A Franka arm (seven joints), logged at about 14 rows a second.
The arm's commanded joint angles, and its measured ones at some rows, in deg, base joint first. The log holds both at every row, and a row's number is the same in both.
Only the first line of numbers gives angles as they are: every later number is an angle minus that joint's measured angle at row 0.
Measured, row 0: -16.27, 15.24, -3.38, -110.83, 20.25, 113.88, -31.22
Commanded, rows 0 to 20: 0.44, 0.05, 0.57, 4.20, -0.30, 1.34, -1.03; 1.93, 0.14, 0.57, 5.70, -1.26, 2.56, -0.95; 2.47, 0.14, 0.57, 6.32, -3.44, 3.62, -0.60; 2.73, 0.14, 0.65, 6.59, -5.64, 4.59, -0.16; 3.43, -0.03, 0.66, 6.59, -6.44, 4.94, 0.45; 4.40, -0.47, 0.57, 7.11, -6.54, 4.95, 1.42; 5.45, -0.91, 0.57, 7.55, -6.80, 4.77, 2.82; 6.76, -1.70, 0.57, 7.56, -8.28, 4.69, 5.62; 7.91, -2.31, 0.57, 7.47, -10.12, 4.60, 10.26; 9.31, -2.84, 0.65, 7.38, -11.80, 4.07, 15.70; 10.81, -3.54, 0.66, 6.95, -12.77, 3.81, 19.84; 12.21, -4.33, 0.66, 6.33, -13.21, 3.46, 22.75; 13.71, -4.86, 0.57, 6.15, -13.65, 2.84, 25.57; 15.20, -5.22, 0.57, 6.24, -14.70, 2.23, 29.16; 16.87, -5.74, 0.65, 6.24, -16.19, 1.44, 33.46; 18.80, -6.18, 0.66, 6.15, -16.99, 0.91, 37.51; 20.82, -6.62, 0.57, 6.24, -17.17, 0.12, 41.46; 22.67, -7.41, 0.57, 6.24, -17.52, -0.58, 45.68; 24.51, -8.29, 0.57, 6.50, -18.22, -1.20, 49.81; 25.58, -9.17, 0.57, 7.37, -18.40, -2.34, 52.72; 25.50, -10.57, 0.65, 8.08, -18.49, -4.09, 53.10
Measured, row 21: 25.42, -7.34, 0.63, 7.87, -17.08, -1.26, 50.09
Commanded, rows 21 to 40: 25.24, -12.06, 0.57, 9.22, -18.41, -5.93, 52.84; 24.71, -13.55, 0.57, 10.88, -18.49, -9.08, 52.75; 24.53, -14.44, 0.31, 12.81, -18.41, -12.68, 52.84; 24.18, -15.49, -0.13, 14.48, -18.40, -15.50, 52.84; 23.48, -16.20, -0.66, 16.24, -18.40, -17.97, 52.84; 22.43, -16.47, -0.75, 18.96, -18.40, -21.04, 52.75; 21.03, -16.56, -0.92, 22.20, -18.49, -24.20, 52.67; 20.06, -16.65, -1.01, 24.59, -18.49, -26.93, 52.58; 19.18, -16.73, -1.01, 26.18, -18.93, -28.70, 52.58; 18.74, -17.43, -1.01, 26.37, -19.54, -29.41, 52.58; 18.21, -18.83, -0.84, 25.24, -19.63, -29.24, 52.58; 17.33, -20.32, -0.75, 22.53, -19.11, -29.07, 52.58; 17.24, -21.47, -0.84, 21.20, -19.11, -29.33, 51.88; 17.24, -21.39, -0.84, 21.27, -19.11, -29.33, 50.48; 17.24, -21.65, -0.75, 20.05, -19.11, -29.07, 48.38; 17.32, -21.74, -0.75, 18.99, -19.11, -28.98, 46.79; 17.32, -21.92, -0.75, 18.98, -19.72, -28.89, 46.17; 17.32, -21.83, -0.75, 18.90, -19.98, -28.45, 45.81; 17.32, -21.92, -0.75, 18.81, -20.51, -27.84, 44.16; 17.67, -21.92, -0.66, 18.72, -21.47, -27.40, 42.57
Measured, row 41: 17.68, -20.09, -1.18, 20.94, -19.17, -29.16, 45.75
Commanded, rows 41 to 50: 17.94, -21.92, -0.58, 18.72, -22.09, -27.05, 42.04; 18.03, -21.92, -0.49, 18.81, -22.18, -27.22, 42.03; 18.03, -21.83, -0.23, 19.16, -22.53, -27.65, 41.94; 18.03, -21.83, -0.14, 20.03, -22.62, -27.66, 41.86; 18.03, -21.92, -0.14, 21.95, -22.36, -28.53, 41.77; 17.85, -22.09, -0.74, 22.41, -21.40, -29.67, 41.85; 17.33, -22.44, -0.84, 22.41, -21.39, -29.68, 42.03; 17.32, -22.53, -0.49, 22.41, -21.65, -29.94, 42.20; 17.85, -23.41, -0.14, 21.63, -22.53, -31.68, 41.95; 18.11, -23.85, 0.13, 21.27, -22.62, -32.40, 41.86
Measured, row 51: 18.12, -22.51, -0.76, 22.29, -21.20, -30.80, 43.08
